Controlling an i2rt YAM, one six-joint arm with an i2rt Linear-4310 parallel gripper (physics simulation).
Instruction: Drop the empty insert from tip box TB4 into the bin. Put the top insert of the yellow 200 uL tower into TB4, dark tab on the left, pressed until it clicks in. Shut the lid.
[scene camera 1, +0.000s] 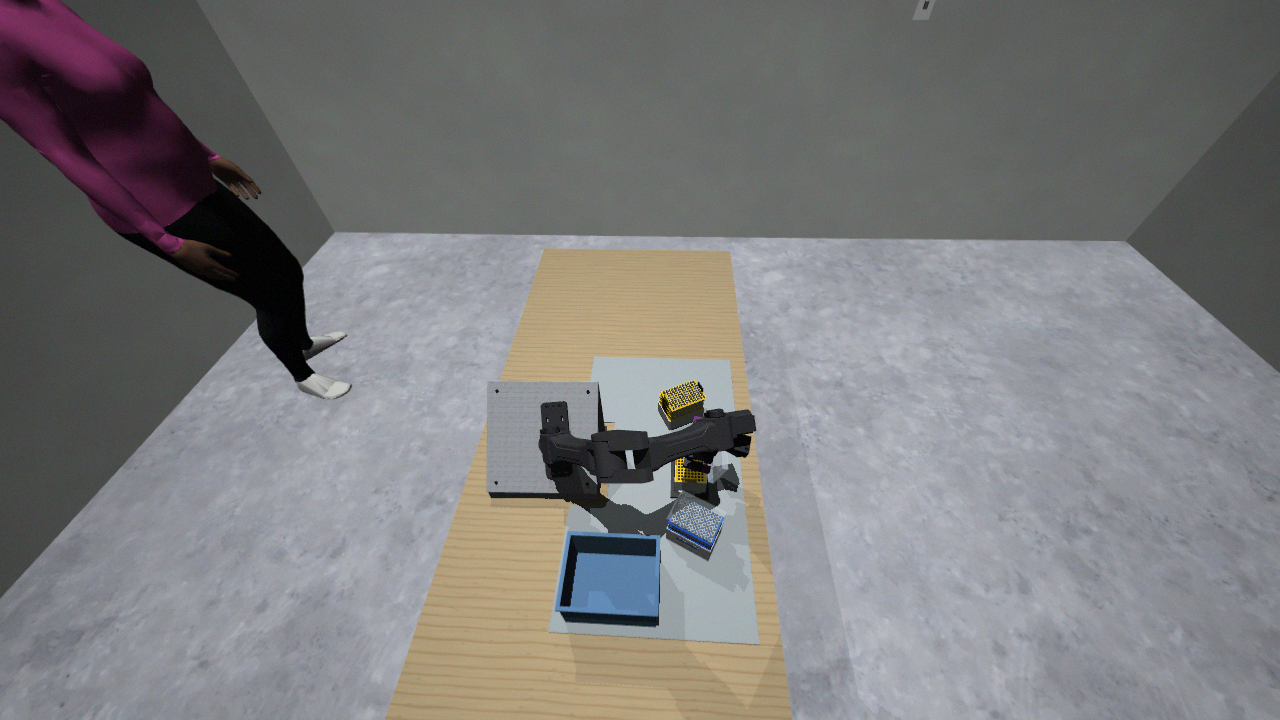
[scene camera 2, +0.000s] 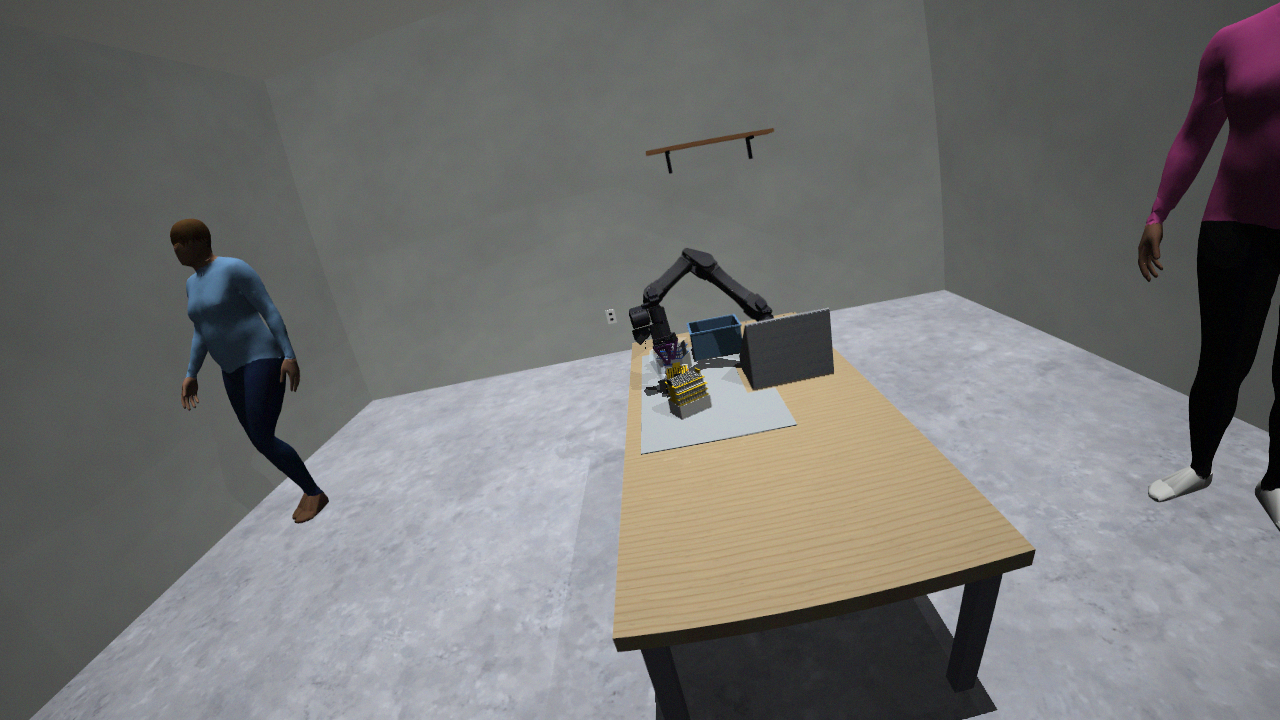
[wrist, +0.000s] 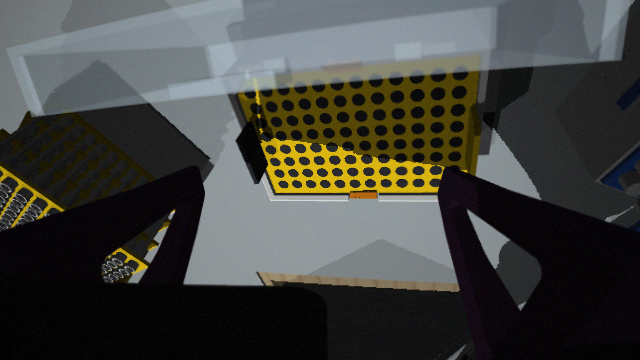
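Note:
TB4 (wrist: 320, 199) (scene camera 1: 687, 492) stands on the mat with a yellow insert (wrist: 350, 127) (scene camera 1: 689, 472) seated in it. The insert's holes look dark and empty; a black tab is on its left in the wrist view. The clear lid (wrist: 360, 37) stands open, crossing the top of the wrist view and overlapping the box's far edge. The yellow tower (scene camera 1: 682, 401) (scene camera 2: 687, 390) (wrist: 75, 150) stands left of TB4 in the wrist view, with tips in it. My gripper (wrist: 321, 179) (scene camera 2: 668, 351) is open and empty, its fingertips apart around TB4's near side. The blue bin (scene camera 1: 608, 617) (scene camera 2: 716, 342) looks empty.
A blue tip box (scene camera 1: 695, 523) (wrist: 625, 175) stands beside TB4, on the side away from the tower. A grey perforated block (scene camera 1: 519, 429) (scene camera 2: 792, 349) stands beside the mat (scene camera 1: 626, 380) (scene camera 2: 725, 429). People (scene camera 1: 152, 134) (scene camera 2: 232, 322) are near the table (scene camera 1: 635, 304) (scene camera 2: 787, 519).

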